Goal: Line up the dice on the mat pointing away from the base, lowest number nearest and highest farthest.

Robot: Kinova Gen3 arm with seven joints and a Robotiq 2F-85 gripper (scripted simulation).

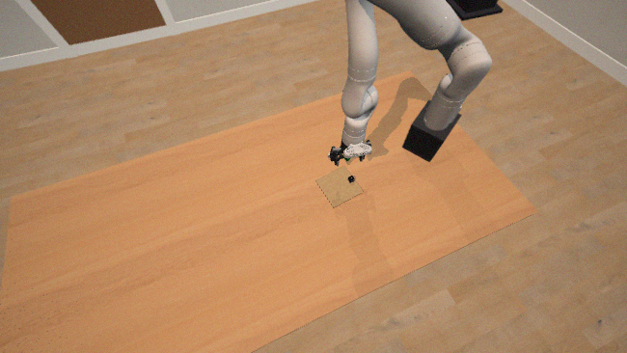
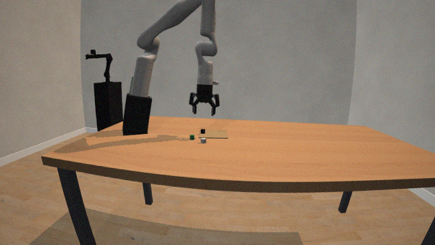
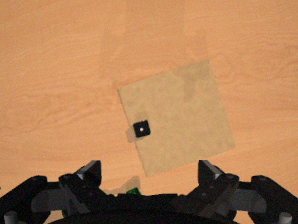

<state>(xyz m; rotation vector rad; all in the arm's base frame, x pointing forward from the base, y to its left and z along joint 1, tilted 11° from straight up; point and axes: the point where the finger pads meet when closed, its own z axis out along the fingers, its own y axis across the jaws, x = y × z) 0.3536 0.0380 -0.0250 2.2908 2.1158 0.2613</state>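
Now: the white die 110 mm to the right of my hand, 100 mm below it and 30 mm ahead of it. From my hand the other things lie so: black die (100 mm below, 30 mm to the left, 10 mm behind); tan mat (110 mm below, 40 mm to the left, 40 mm ahead); green die (100 mm below, 80 mm to the right, 30 mm behind).
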